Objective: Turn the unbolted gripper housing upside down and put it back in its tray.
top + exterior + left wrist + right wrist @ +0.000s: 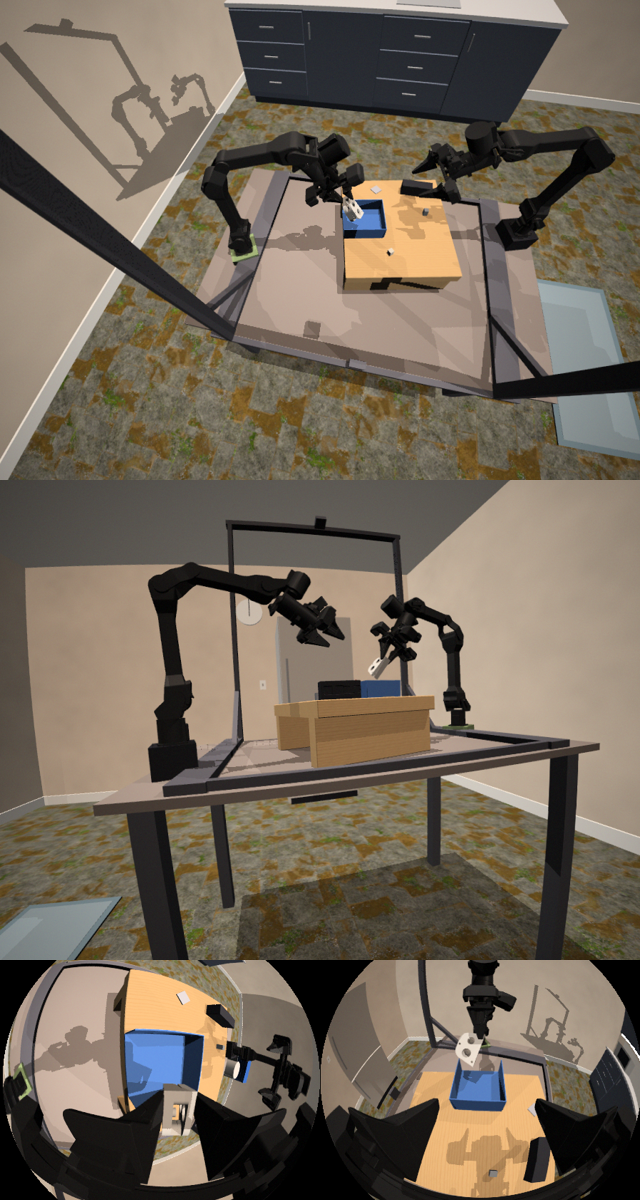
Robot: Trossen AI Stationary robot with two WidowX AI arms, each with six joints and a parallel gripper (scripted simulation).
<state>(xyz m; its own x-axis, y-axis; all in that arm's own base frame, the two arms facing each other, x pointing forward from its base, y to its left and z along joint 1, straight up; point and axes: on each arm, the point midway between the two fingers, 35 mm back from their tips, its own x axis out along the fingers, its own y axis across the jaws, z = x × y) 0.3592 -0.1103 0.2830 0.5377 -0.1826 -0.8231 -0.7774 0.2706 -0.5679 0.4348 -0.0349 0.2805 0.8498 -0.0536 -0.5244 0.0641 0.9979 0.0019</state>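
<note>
Now: the white gripper housing 20 mm behind my left hand, 20 mm to the right of it and 50 mm below it. Round my left hand: wooden block: 10 mm behind, 190 mm to the right, 220 mm below; blue tray: 10 mm behind, 100 mm to the right, 140 mm below; flat grey plate: 150 mm ahead, 140 mm to the right, 150 mm below.
</note>
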